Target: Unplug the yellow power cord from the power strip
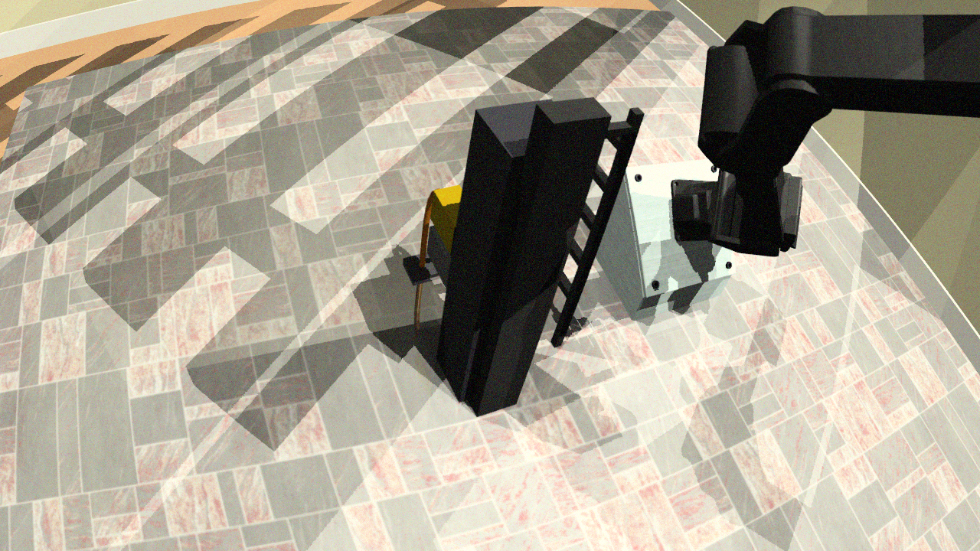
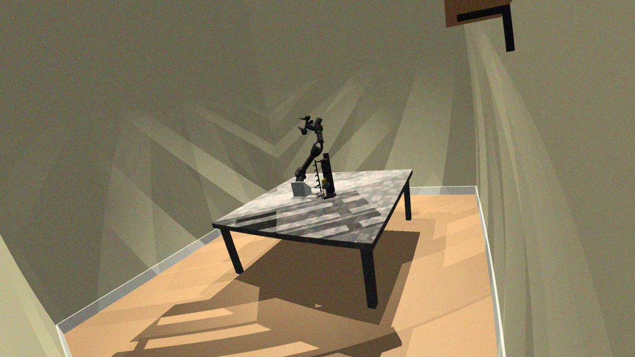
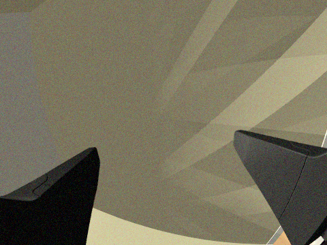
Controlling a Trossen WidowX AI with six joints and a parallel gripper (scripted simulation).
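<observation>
Now: the yellow plug 400 mm ahead of my gripper tip, 310 mm to the right of it and 470 mm below it. Round my gripper tip: dark plate 420 mm ahead, 380 mm to the right, 600 mm below.
</observation>
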